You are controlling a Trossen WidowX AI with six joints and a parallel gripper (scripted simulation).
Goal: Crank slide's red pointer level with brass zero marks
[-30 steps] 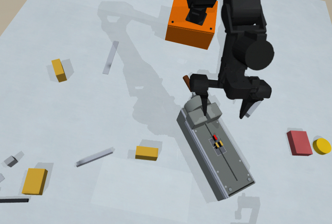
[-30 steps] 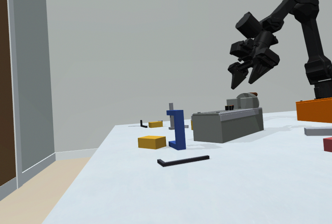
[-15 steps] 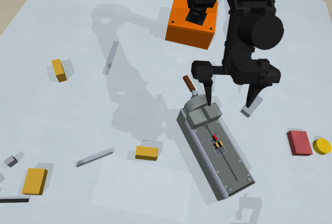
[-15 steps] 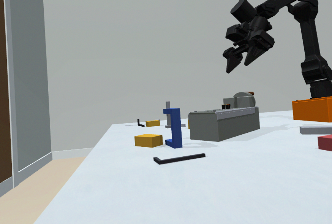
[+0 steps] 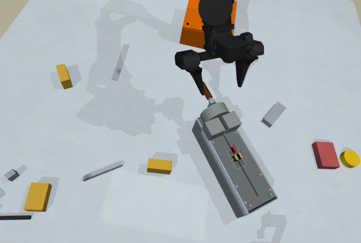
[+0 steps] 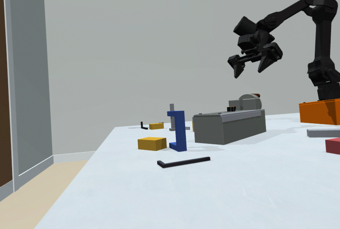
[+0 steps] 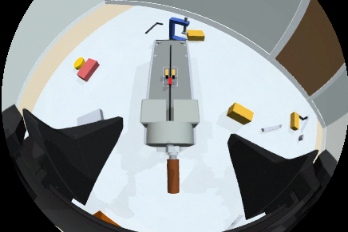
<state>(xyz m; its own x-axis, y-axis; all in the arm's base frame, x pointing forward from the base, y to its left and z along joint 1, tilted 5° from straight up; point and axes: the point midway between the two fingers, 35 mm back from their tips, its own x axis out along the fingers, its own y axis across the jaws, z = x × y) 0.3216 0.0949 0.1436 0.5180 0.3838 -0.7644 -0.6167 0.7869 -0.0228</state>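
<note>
Now: the brown handle 70 mm below my gripper tip, 40 mm behind it and 30 mm to the right of it. Also, from my gripper tip: red pointer (110 mm below, 90 mm to the left, 70 mm ahead); then grey block (190 mm to the left, 180 mm below, 130 mm behind); then blue clamp (250 mm ahead, 240 mm to the left, 140 mm below).
</note>
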